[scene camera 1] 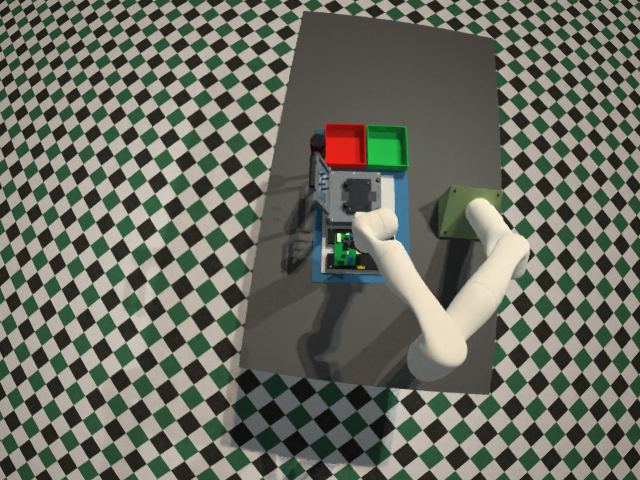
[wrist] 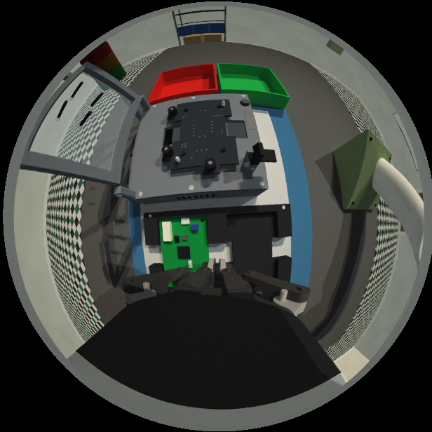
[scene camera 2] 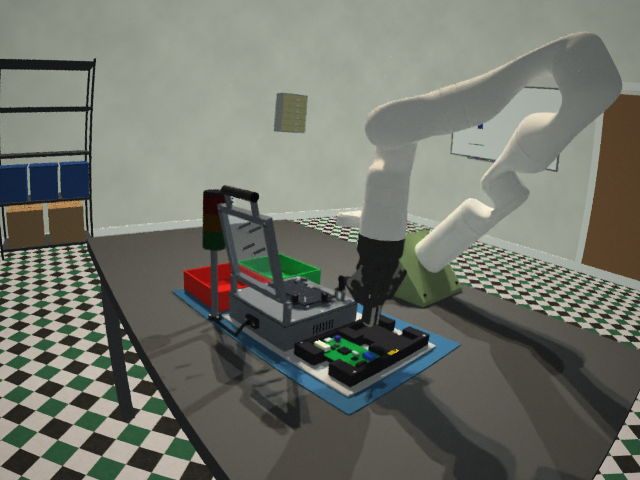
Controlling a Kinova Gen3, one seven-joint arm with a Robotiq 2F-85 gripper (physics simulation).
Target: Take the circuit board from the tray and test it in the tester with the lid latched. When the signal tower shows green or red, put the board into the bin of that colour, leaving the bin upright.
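Seen in the pictures: gripper, fingertip midpoint: point(scene camera 2: 370, 324); arm's base at its link origin: point(scene camera 1: 478, 210) point(scene camera 2: 428, 257).
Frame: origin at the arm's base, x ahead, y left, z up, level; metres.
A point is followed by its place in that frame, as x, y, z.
Note:
The green circuit board point(scene camera 1: 341, 256) @[0.429, 0.218, -0.065] point(scene camera 2: 345, 352) @[0.425, 0.195, -0.062] point(wrist: 171, 252) lies flat in the left pocket of the black tray point(scene camera 1: 373, 264) @[0.321, 0.227, -0.067] point(scene camera 2: 399, 338) @[0.299, 0.199, -0.067] point(wrist: 250, 246). My gripper point(scene camera 2: 371, 322) @[0.372, 0.189, -0.024] point(wrist: 216, 266) points down at the tray's middle, just right of the board in the wrist view. Its fingers are shut with no board between them; the arm hides them in scene camera 1. The grey tester point(scene camera 1: 337, 206) @[0.469, 0.064, -0.024] point(scene camera 2: 305, 333) @[0.452, 0.113, -0.056] point(wrist: 157, 182) has its lid point(scene camera 1: 321, 198) @[0.519, 0.078, 0.076] point(scene camera 2: 275, 258) @[0.516, 0.109, 0.089] point(wrist: 70, 168) raised and its black nest bare. The signal tower point(scene camera 1: 317, 141) @[0.554, -0.059, 0.173] point(scene camera 2: 213, 221) @[0.563, -0.042, 0.120] point(wrist: 103, 59) looks unlit. The red bin point(scene camera 1: 344, 146) @[0.481, -0.181, -0.079] point(scene camera 2: 204, 289) @[0.547, -0.138, -0.049] point(wrist: 185, 86) and green bin point(scene camera 1: 386, 147) @[0.330, -0.206, -0.079] point(scene camera 2: 281, 267) @[0.274, -0.271, -0.072] point(wrist: 250, 84) stand upright.
The tester's black latch point(scene camera 2: 341, 284) @[0.342, 0.067, 0.004] point(wrist: 263, 154) stands at its right edge. The blue mat point(scene camera 1: 320, 277) @[0.486, 0.297, -0.082] point(scene camera 2: 448, 344) @[0.209, 0.253, -0.083] point(wrist: 298, 200) lies under the tray and tester. The green arm base point(scene camera 1: 449, 217) @[0.092, 0.035, -0.023] point(scene camera 2: 426, 291) @[0.076, 0.070, -0.057] point(wrist: 356, 175) stands to the right. A cable point(scene camera 2: 232, 332) @[0.550, 0.017, -0.079] runs from tester to tower.

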